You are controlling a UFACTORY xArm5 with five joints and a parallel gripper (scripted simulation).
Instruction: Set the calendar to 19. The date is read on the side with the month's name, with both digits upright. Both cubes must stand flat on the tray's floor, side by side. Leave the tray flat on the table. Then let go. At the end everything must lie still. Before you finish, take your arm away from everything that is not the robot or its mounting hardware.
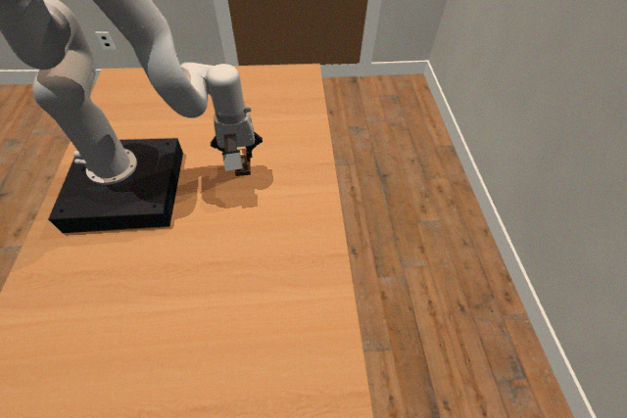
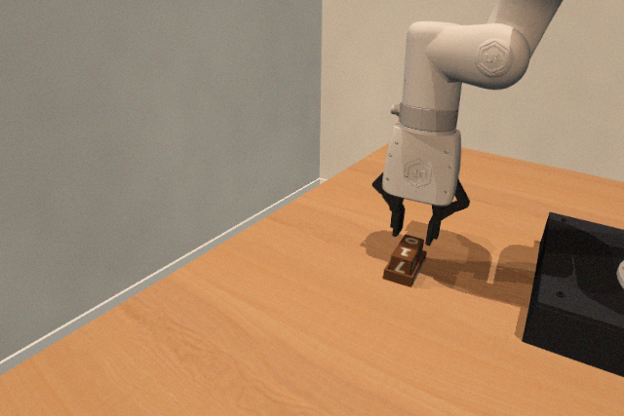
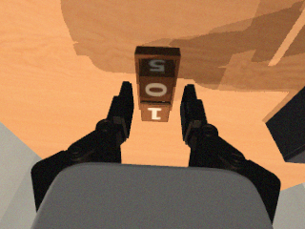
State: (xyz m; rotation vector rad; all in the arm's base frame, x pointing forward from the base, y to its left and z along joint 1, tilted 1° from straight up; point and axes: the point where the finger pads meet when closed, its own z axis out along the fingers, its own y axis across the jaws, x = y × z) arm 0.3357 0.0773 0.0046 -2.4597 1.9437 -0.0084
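My hand is 40 mm above the brown date cube. Round my hand: tray: 20 mm to the left, 60 mm below.
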